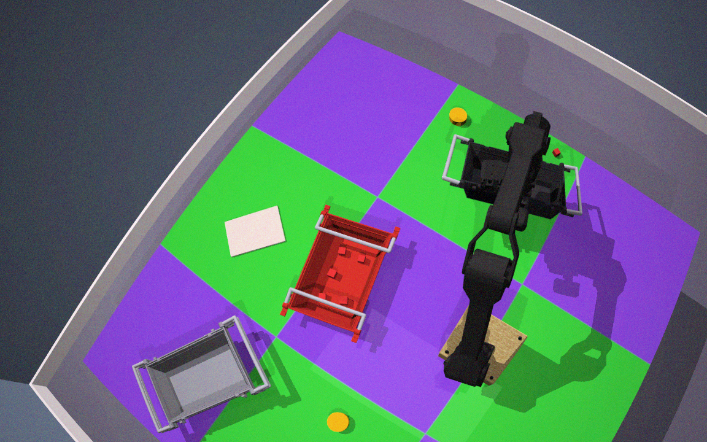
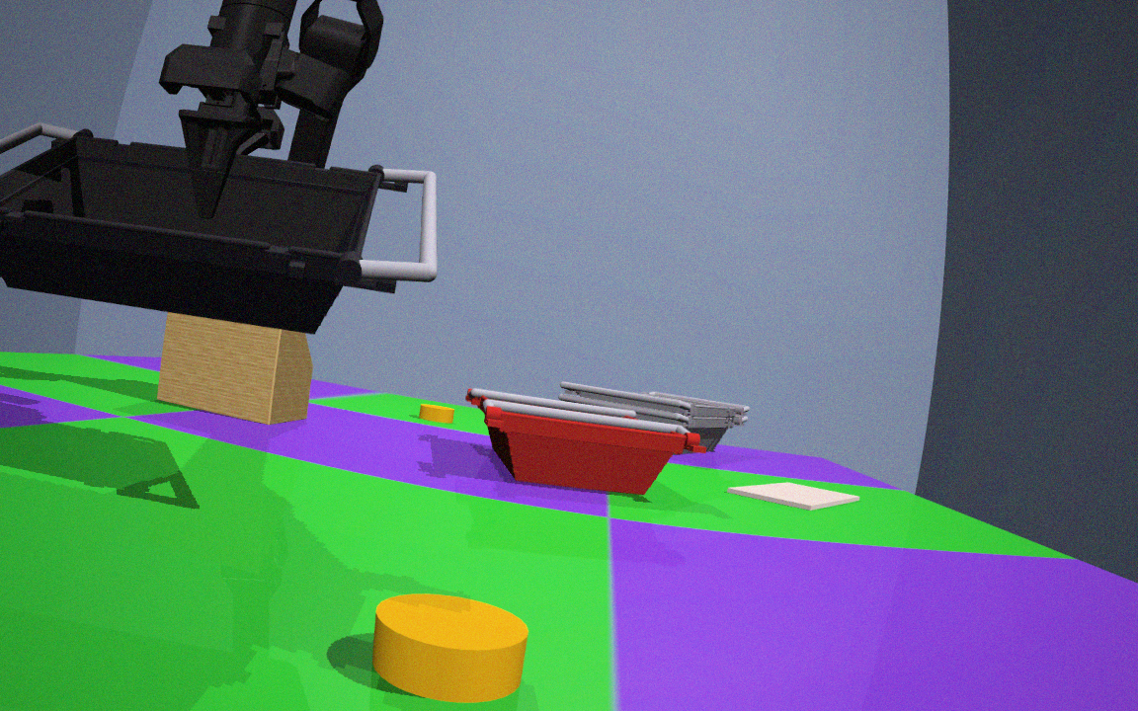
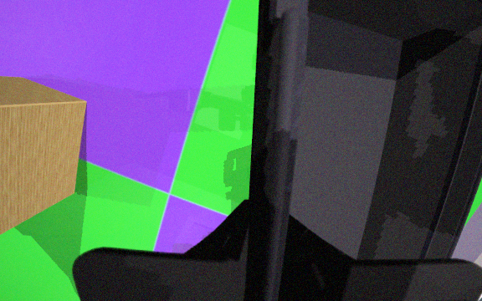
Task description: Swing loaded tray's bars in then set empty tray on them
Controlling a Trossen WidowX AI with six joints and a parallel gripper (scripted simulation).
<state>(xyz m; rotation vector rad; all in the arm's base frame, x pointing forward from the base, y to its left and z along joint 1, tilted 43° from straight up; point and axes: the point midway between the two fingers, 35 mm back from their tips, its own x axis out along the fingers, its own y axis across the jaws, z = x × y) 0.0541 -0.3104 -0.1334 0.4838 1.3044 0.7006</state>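
The black tray lies 7 cm to the right of my gripper tip and 1 cm ahead of it. Also, from my gripper tip: white card (56 cm ahead, 27 cm to the left, 17 cm below); small red cube (29 cm to the right, 16 cm below, 7 cm behind).
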